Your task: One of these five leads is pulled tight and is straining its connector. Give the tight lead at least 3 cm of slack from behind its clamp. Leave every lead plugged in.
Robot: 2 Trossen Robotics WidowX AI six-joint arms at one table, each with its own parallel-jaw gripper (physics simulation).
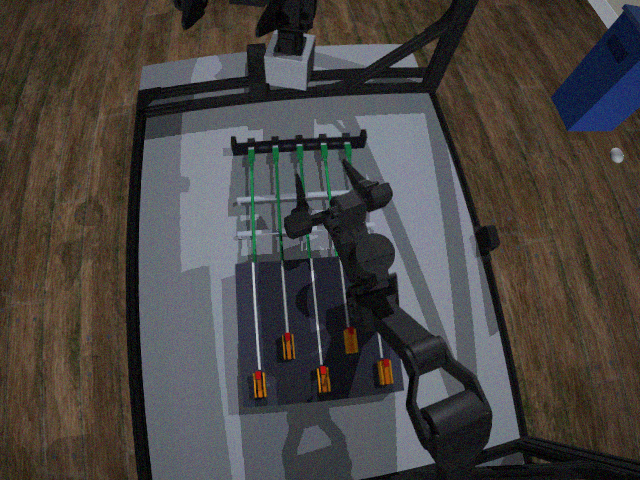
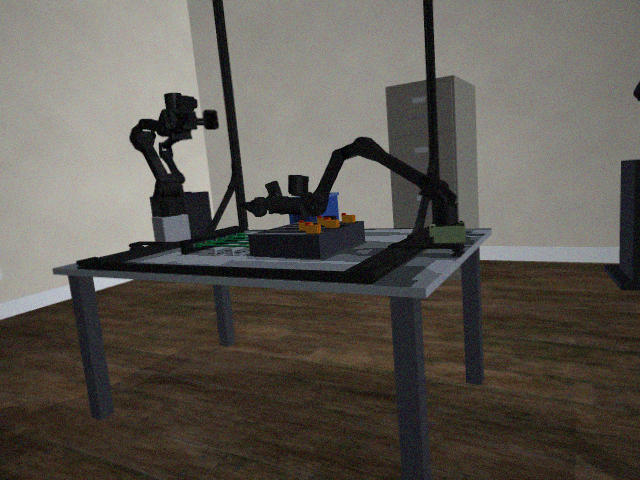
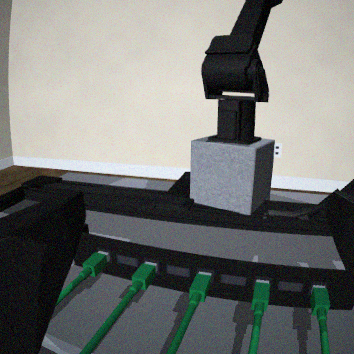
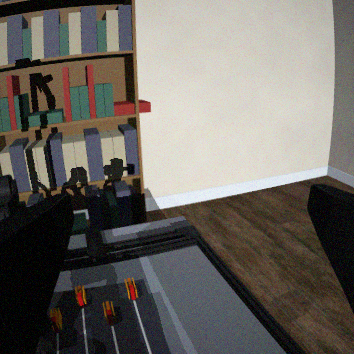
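Where they show: left gripper, between the fingertips: (image 1: pixel 320 167) (image 2: pixel 245 203) (image 3: pixel 210 205); right gripper, between the fingertips: (image 1: pixel 219 30) (image 2: pixel 203 114) (image 4: pixel 193 202); left arm's base, origin of its link: (image 2: pixel 447 224); right arm's base, origin of its link: (image 1: pixel 290 45) (image 2: pixel 169 215) (image 3: pixel 235 139).
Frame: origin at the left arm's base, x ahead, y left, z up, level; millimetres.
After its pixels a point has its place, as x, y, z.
Note:
Five leads (image 1: pixel 251 200) @(705, 83, -20) run from green plugs (image 3: pixel 199 286) @(772, -50, -17) in a black port bar (image 1: pixel 285 144) @(806, -28, -18) (image 3: pixel 225 267) @(791, -74, -11) over two thin white rods (image 1: pixel 242 200) @(715, 100, -27) onto a dark block (image 1: pixel 270 295) (image 2: pixel 309 245). They end at orange clamps (image 1: pixel 259 385) @(362, 184, 43) (image 4: pixel 130 288) @(383, 175, 49). All five look straight, and I cannot tell which is tight. My left gripper (image 1: pixel 320 170) @(664, -43, 101) (image 2: pixel 250 206) @(664, -43, 101) (image 3: pixel 210 205) @(664, -43, 101) is open and empty, low over the green stretches of the right-hand leads, pointing at the port bar. My right gripper (image 4: pixel 193 202) @(719, 75, 393) is open and empty, raised high at the far end of the table.
The right arm stands on a grey pedestal (image 1: pixel 290 67) @(965, -98, 44) (image 3: pixel 230 175) @(962, -102, 25) just behind the port bar. A black frame (image 1: pixel 134 286) @(621, 363, -27) edges the table, with tall uprights. A blue box (image 2: pixel 331 202) sits behind the block. A bookshelf (image 4: pixel 105 54) stands beyond the table.

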